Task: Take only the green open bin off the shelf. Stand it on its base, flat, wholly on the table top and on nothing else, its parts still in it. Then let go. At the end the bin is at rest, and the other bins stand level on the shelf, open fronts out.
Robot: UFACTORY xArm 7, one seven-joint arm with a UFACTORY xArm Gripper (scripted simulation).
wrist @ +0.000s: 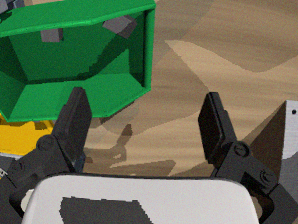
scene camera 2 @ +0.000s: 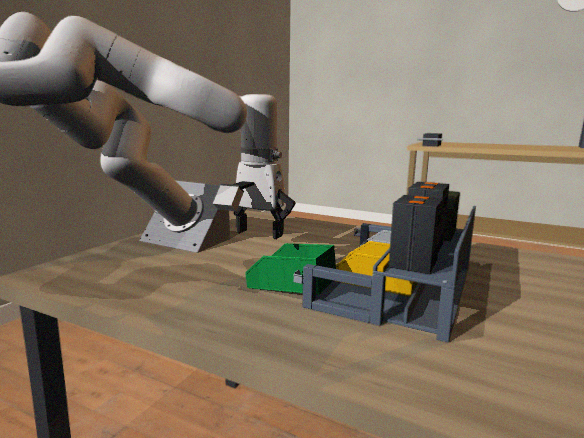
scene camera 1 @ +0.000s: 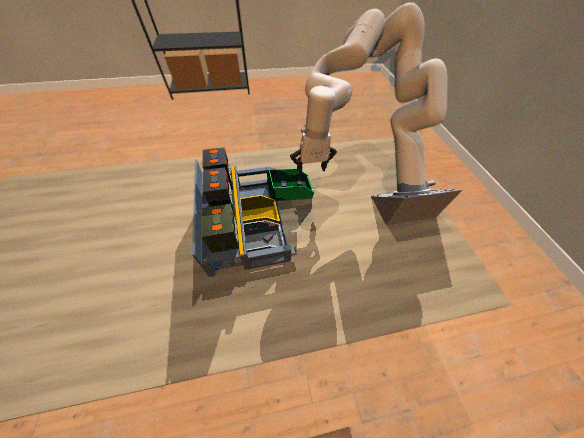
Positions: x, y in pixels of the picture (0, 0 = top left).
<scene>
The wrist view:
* my gripper: 145, 103
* green open bin: 114, 71
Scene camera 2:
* my gripper: 259, 234
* green open bin: 275, 272
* yellow bin: 362, 260
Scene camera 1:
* my gripper: 311, 170
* green open bin: 291, 192
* yellow bin: 256, 208
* grey bin: 254, 232
</scene>
